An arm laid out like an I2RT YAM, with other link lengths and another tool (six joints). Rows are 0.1 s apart.
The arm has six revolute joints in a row. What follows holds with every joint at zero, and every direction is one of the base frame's. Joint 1 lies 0.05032 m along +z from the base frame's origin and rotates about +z. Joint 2 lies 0.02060 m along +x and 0.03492 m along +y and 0.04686 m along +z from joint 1 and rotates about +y. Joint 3 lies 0.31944 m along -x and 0.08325 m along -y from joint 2 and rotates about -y. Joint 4 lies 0.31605 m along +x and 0.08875 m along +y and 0.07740 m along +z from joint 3 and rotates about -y. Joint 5 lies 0.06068 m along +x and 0.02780 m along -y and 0.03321 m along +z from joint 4 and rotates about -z. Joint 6 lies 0.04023 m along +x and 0.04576 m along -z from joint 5 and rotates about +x. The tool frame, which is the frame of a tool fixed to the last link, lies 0.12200 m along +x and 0.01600 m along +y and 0.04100 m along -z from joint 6; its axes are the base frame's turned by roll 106.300, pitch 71.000 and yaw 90.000 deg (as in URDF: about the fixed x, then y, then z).
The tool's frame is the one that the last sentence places.
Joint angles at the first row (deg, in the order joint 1, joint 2, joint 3, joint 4, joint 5, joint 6):
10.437 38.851 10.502 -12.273 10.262 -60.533
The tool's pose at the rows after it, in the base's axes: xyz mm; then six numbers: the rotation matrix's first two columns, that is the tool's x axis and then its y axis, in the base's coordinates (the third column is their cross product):
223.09, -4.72, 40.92, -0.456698, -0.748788, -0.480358, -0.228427, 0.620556, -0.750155
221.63, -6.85, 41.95, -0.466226, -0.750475, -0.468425, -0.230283, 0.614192, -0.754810
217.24, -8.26, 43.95, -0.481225, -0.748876, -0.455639, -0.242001, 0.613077, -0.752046
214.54, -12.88, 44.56, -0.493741, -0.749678, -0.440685, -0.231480, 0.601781, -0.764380
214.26, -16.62, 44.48, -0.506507, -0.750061, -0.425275, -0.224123, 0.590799, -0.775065
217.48, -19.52, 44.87, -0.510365, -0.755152, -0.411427, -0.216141, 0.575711, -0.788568
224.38, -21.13, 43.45, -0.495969, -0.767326, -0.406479, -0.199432, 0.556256, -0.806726
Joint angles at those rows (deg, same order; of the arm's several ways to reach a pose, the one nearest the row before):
10.439 38.961 10.853 -13.060 10.744 -60.706
10.436 38.939 11.180 -13.977 11.398 -60.817
10.438 38.369 11.923 -16.580 11.683 -60.532
10.438 37.629 11.726 -17.277 13.170 -60.706
10.457 38.130 11.726 -17.080 14.545 -60.840
10.457 39.441 11.771 -15.617 15.725 -61.474
10.481 41.014 11.005 -11.727 16.557 -62.871

